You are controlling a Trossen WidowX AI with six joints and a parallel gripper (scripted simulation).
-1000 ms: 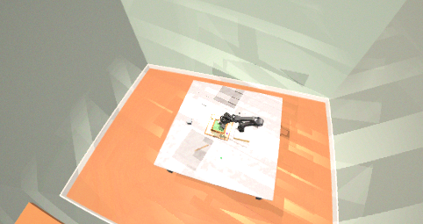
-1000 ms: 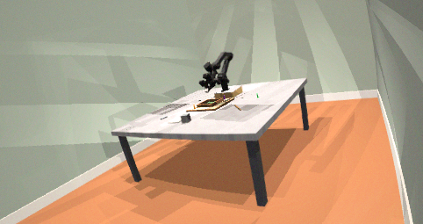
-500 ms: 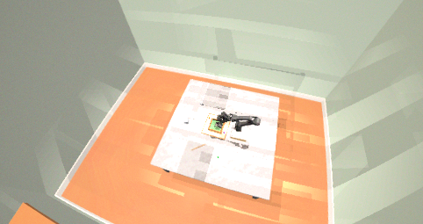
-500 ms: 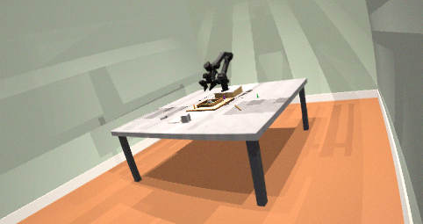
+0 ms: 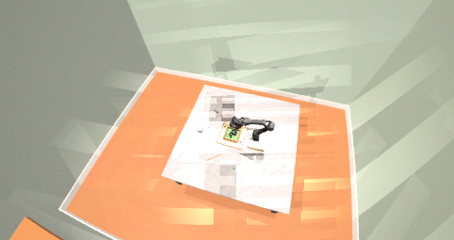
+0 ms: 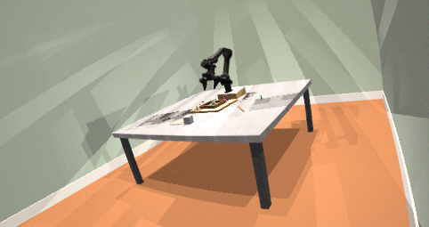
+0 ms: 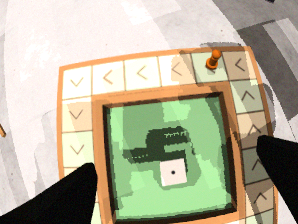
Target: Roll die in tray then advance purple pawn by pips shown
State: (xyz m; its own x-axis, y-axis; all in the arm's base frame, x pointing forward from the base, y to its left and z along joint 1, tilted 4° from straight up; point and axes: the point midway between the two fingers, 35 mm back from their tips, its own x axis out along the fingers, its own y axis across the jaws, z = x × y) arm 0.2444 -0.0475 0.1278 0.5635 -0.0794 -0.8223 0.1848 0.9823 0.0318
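Right now the purple pawn is 110 mm below my gripper tip, 100 mm behind it and 90 mm to the left of it. The rest, counted from my gripper tip: thin wooden stick: 290 mm to the left, 170 mm ahead, 140 mm below; green tray: 130 mm below; pale die: 110 mm below, 20 mm behind.
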